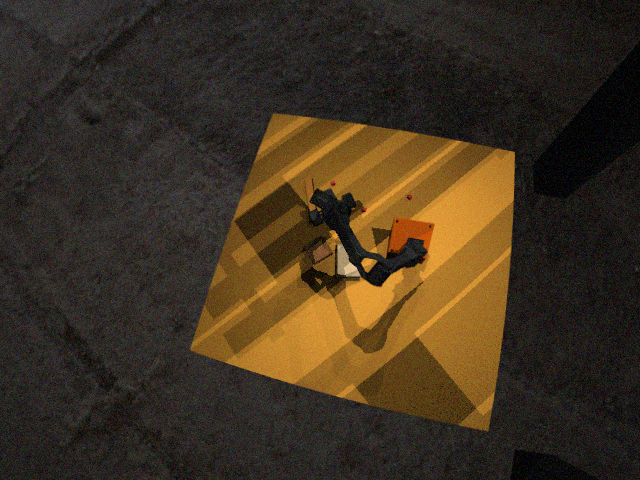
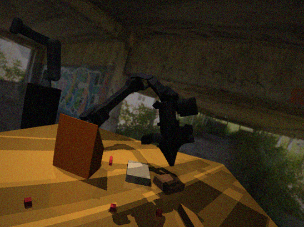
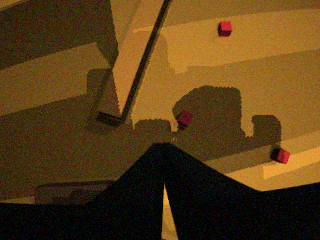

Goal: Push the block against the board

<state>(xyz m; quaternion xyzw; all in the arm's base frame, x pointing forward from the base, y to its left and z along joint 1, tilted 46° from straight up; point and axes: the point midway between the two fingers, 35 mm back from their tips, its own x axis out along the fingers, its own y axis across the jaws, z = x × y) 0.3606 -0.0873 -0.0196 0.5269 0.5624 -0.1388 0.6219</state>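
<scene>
Right now my gripper tip is 260 mm past the red peg, 210 mm to the right of it and 140 mm above it. The rest, counted from my gripper tip: flat brown square block (140 mm to the left, 130 mm below, 30 mm ahead).
</scene>
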